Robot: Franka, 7 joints.
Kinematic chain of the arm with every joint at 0, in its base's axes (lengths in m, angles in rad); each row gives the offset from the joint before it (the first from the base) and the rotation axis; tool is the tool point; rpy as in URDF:
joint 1: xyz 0 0 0.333 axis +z
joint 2: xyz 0 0 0 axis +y
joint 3: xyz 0 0 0.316 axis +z
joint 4: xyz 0.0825 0 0 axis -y
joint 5: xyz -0.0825 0 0.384 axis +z
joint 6: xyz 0 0 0 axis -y
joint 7: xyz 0.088 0 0 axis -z
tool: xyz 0 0 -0.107 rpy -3.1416 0 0
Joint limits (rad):
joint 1: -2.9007..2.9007
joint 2: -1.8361..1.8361
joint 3: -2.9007..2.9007
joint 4: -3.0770..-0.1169
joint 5: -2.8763..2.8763
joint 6: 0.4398..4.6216
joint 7: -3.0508..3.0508
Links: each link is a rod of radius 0.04 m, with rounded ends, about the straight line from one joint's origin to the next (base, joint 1, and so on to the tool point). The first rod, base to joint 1, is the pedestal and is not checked.
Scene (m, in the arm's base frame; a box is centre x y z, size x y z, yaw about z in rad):
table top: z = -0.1
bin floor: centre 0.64 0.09 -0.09 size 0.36 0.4 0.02 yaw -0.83
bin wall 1: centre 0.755 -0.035 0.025 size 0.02 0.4 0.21 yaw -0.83
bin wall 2: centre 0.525 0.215 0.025 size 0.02 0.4 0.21 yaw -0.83
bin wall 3: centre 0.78 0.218 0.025 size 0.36 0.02 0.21 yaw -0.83
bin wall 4: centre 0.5 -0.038 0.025 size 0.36 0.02 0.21 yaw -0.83
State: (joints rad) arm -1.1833 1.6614 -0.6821 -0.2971 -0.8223 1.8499 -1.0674
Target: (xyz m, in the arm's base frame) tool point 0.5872 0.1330 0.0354
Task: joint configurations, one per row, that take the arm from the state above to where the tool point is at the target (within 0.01 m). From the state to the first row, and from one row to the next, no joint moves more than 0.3 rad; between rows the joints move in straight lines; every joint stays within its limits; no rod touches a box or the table.
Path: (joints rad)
1: -0.9560 1.4530 -0.5872 -0.3297 -0.8434 1.5852 -1.0146
2: -0.7287 1.2446 -0.4923 -0.3624 -0.8645 1.3205 -0.9619
3: -0.5014 1.0362 -0.3973 -0.3950 -0.8856 1.0558 -0.9091
4: -0.2741 0.8278 -0.3024 -0.4277 -0.9067 0.7911 -0.8564
5: -0.0468 0.6195 -0.2075 -0.4603 -0.9278 0.5264 -0.8036
6: -0.0248 0.8265 -0.0169 -0.6858 -0.7612 0.7487 -0.8915
7: -0.0028 1.0335 0.1737 -0.9113 -0.5946 0.9709 -0.9795
8: 0.0193 1.2405 0.3643 -1.1368 -0.4280 1.1932 -1.0674

